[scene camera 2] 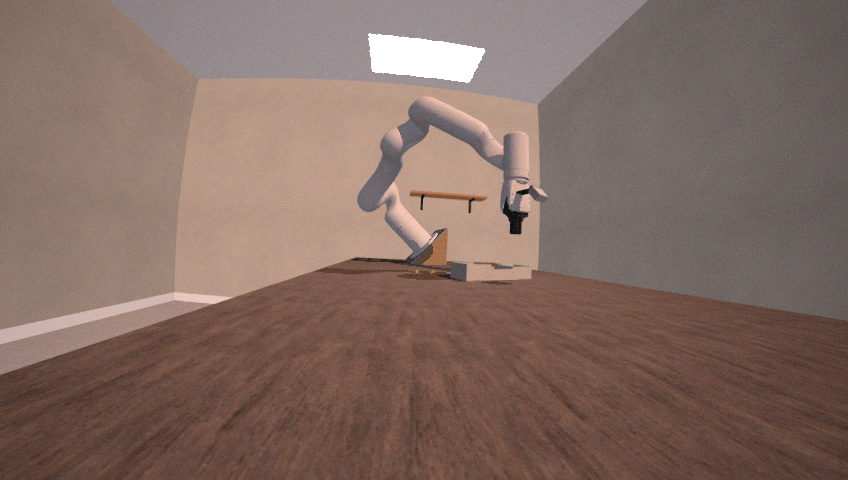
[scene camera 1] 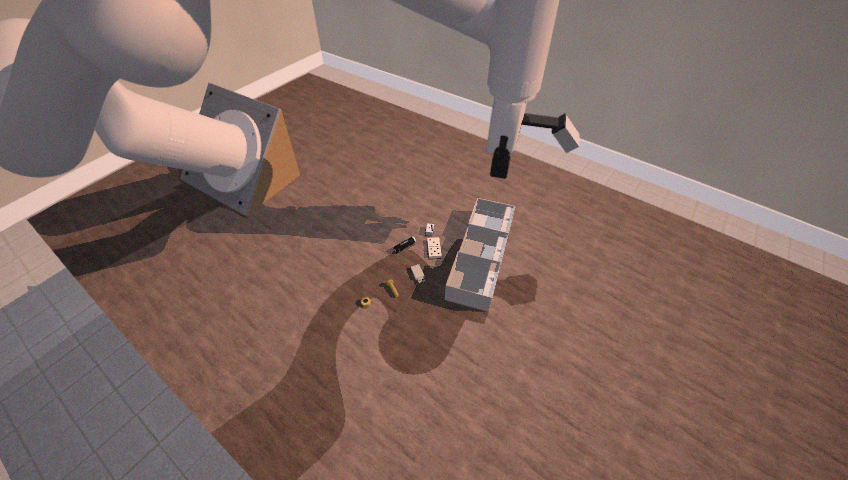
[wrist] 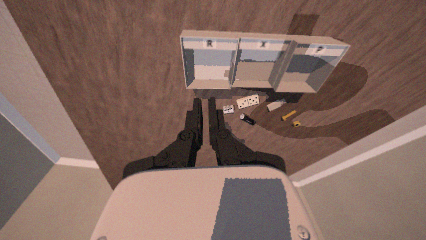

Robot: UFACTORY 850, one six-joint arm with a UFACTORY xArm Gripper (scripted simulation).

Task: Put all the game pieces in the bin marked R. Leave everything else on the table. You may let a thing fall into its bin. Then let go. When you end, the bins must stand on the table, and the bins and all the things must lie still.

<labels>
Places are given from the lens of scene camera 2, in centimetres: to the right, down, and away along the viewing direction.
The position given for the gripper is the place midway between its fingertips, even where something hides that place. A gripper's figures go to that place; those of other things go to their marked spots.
gripper (scene camera 2: 515, 234): 30, -2, 82
joined grey bins (scene camera 2: 467, 271): 12, 8, 69
</labels>
